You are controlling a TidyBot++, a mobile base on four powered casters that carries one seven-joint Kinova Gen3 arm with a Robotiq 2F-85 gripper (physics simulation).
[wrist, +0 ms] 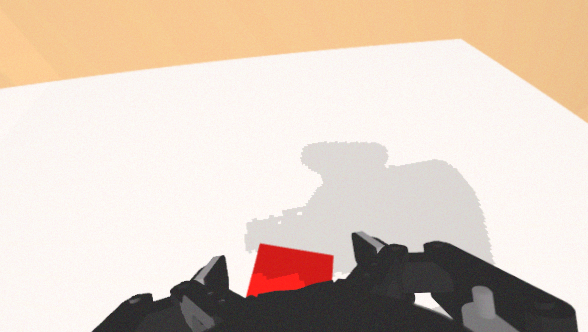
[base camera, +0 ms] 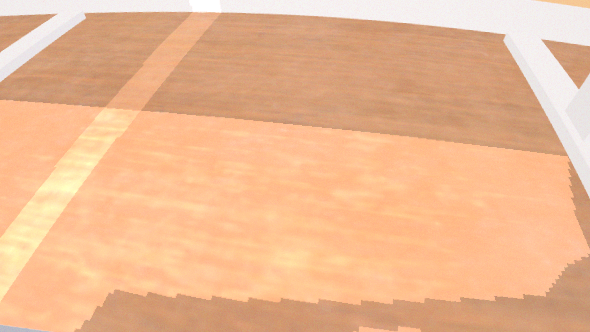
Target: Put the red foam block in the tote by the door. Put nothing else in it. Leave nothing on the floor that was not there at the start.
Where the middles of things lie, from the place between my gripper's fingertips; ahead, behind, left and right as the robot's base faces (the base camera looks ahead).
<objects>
Right now my hand is 30 mm past the red foam block (wrist: 276,268), 10 mm to the right of it and 50 mm above it.
</objects>
